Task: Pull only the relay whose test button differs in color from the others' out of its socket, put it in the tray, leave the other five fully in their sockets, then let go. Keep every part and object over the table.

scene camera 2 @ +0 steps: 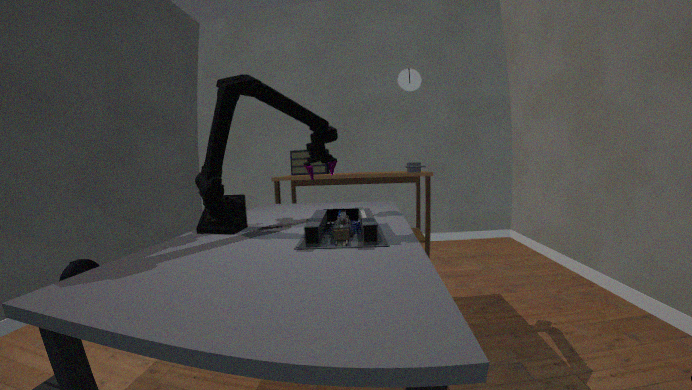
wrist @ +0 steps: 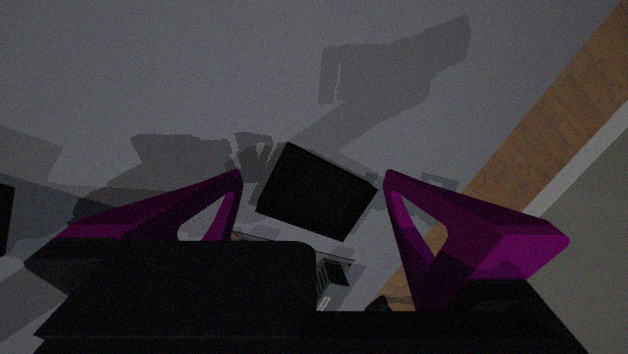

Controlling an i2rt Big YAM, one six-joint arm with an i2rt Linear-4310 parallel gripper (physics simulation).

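Seen in the pictures: gripper, fingertip midpoint: (scene camera 2: pixel 322 177) (wrist: pixel 313 177); arm's base, origin of the base link: (scene camera 2: pixel 219 210).
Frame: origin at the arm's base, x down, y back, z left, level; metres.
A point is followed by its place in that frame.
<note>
My gripper (scene camera 2: pixel 322 176) {x -0.102, y -0.379, z 0.280 m} (wrist: pixel 313 177) {x -0.102, y -0.379, z 0.280 m} has purple fingers spread wide; it is open, with nothing between them, high above the table. The black tray (wrist: pixel 316 192) {x 0.077, y -0.463, z 0.207 m} lies below and between the fingertips in the wrist view; its inside is too dark to show whether a relay lies in it. In the scene view, a black box shape that looks like the tray (scene camera 2: pixel 354 215) {x 0.056, y -0.525, z 0.151 m} stands behind the panel parts. The panel (scene camera 2: pixel 320 246) {x 0.077, y -0.435, z -0.217 m} (wrist: pixel 342 300) carries small blue and clear parts, too dim to tell the relays, their sockets or button colors apart. My gripper body hides most of the panel in the wrist view.
Two grey ducts (scene camera 2: pixel 312 234) {x 0.039, y -0.415, z -0.223 m} (scene camera 2: pixel 370 234) {x 0.045, y -0.578, z -0.216 m} stand along the panel's sides, with a tan block (scene camera 2: pixel 341 235) {x 0.056, y -0.493, z -0.175 m} between them. The arm's base (scene camera 2: pixel 222 217) {x 0.020, y -0.032, z -0.040 m} stands at the left table edge. The table's right edge drops to wooden floor. A wooden table (scene camera 2: pixel 350 176) stands behind.
</note>
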